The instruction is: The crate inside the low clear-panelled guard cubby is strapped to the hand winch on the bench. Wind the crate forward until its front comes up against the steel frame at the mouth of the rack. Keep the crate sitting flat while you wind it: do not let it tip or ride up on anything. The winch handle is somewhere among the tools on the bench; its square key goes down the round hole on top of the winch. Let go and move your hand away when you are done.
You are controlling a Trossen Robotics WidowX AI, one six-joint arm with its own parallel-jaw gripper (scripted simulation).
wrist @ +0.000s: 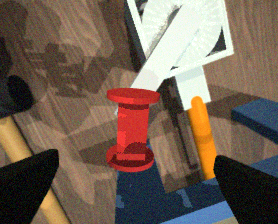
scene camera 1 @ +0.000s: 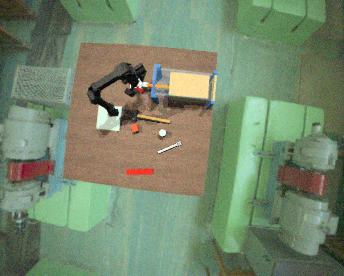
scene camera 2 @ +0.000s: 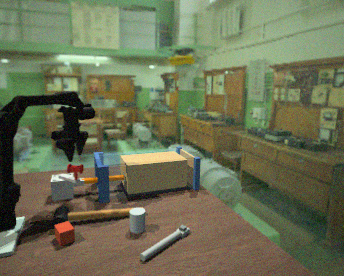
The pictures show: my gripper, a hammer, a winch handle and a clear-panelled guard cubby.
My gripper also shows in the wrist view.
